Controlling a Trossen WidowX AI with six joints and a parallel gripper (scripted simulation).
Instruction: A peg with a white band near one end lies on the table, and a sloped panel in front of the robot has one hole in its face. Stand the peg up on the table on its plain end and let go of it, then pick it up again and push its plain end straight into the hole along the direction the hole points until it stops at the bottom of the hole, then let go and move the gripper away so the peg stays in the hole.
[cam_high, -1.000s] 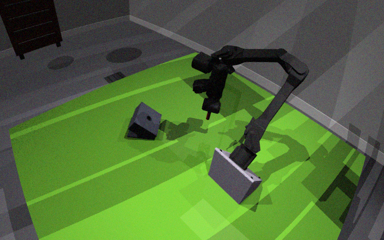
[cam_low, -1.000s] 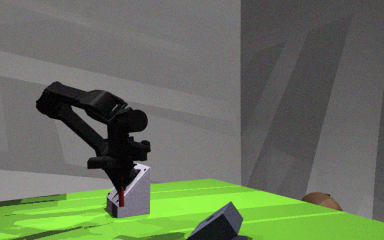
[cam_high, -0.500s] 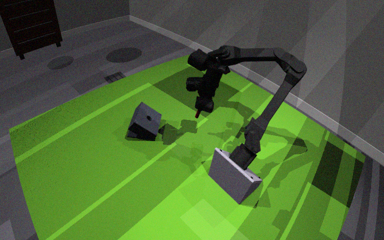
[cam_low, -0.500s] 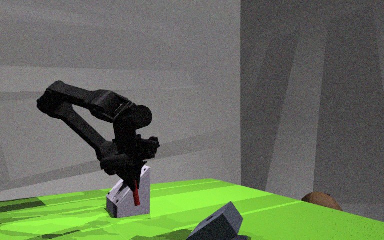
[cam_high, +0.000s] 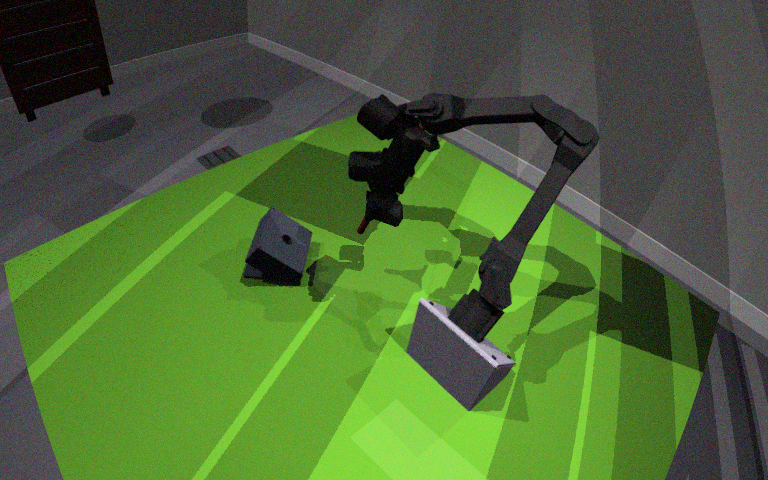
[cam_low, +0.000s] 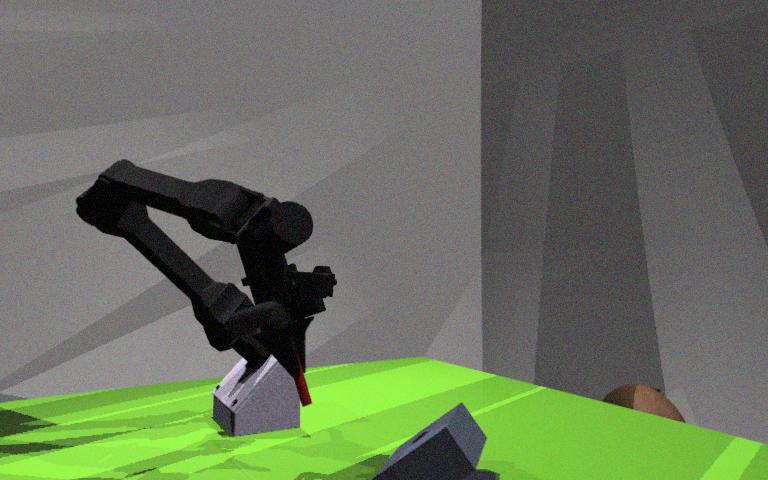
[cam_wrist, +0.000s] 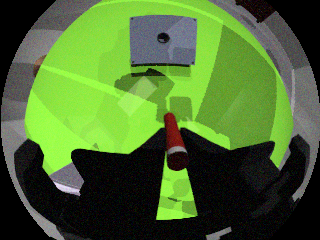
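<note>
The sloped panel is 13 cm ahead of my gripper tip, 12 cm to the left of it and 9 cm below it. From my gripper tip the other things lie so: red peg (2 cm above).
</note>
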